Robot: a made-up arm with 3 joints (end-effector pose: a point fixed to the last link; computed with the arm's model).
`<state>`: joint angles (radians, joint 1 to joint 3).
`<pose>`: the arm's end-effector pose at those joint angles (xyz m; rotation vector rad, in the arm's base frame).
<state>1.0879 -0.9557 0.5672</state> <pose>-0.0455 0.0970 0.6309 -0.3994 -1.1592 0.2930</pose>
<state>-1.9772 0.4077 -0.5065</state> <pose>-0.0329 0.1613 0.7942 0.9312 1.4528 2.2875</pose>
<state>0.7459 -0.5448 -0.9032</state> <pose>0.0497 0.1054 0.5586 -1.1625 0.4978 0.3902</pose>
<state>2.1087 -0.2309 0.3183</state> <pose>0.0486 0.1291 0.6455 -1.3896 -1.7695 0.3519</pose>
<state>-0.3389 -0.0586 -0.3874</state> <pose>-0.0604 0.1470 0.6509 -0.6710 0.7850 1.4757</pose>
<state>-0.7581 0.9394 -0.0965</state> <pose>-0.0701 0.1790 0.7293 0.0490 0.2811 2.4595</pose>
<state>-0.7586 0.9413 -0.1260</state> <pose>-0.0726 0.1792 0.7271 0.0136 0.2861 2.4699</pose>
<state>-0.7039 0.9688 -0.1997</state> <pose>-0.0802 0.1796 0.7165 -0.1420 0.2560 2.5059</pose>
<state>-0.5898 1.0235 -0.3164</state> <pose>-0.0897 0.1798 0.6950 -0.4303 0.1883 2.5445</pose>
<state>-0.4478 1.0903 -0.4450</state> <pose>-0.0941 0.1791 0.6668 -0.7798 0.1040 2.5464</pose>
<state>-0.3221 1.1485 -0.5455</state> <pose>-0.0916 0.1783 0.6424 -1.0775 0.0306 2.5107</pose>
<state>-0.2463 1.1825 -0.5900</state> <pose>-0.0876 0.1780 0.6295 -1.2365 -0.0137 2.4777</pose>
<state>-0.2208 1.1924 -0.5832</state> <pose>-0.0863 0.1782 0.6276 -1.2610 -0.0303 2.4720</pose>
